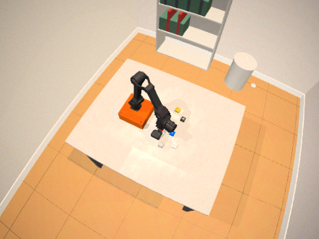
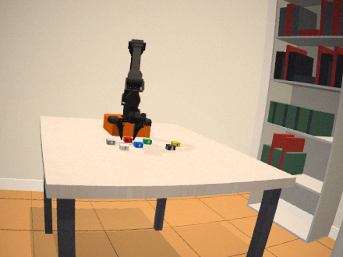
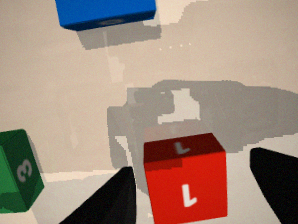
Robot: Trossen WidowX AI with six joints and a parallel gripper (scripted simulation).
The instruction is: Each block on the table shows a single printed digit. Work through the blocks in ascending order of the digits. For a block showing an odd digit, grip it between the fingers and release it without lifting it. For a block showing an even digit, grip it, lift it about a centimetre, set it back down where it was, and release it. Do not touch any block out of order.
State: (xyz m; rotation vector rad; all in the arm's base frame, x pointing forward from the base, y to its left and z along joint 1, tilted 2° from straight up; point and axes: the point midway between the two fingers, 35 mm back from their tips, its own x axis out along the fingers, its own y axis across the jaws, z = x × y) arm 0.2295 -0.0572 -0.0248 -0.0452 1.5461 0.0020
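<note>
The red block lies 10 mm behind my gripper tip. From my gripper tip the other things lie so: grey block (50 mm ahead, 90 mm to the right); then green block (10 mm ahead, 90 mm to the left); then blue block (80 mm ahead, 30 mm to the left).
</note>
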